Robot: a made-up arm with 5 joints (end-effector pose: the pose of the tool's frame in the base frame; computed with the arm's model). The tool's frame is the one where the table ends. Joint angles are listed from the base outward.
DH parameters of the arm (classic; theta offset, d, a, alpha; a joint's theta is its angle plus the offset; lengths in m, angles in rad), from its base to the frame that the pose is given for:
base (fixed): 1.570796 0.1 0 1.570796
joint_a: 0 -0.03 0.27 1.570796
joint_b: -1.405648 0 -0.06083 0
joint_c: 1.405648 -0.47 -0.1 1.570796
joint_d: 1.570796 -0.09 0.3 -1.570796
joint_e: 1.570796 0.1 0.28 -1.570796
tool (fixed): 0 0.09 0 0
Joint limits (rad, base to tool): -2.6..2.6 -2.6..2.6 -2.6..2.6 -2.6..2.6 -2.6..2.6
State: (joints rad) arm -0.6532 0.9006 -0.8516 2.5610 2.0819
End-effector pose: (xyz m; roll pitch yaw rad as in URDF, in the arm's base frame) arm -0.1294 0.4903 0.4908 0.1546 1.0846 -3.0458
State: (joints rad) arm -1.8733 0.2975 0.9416 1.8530 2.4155
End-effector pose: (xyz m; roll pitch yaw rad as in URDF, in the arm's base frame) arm -0.2668 0.4897 -0.4006 2.4366 0.9580 -0.8957
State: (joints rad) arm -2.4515 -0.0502 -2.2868 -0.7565 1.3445
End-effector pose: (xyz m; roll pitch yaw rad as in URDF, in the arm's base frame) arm 0.1063 -0.0765 -0.4771 -0.6884 1.2367 -0.0953
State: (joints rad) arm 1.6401 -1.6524 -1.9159 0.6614 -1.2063
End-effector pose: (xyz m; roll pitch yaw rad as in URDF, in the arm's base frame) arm -0.4829 -0.1601 0.7667 -2.3015 -0.4390 2.2407
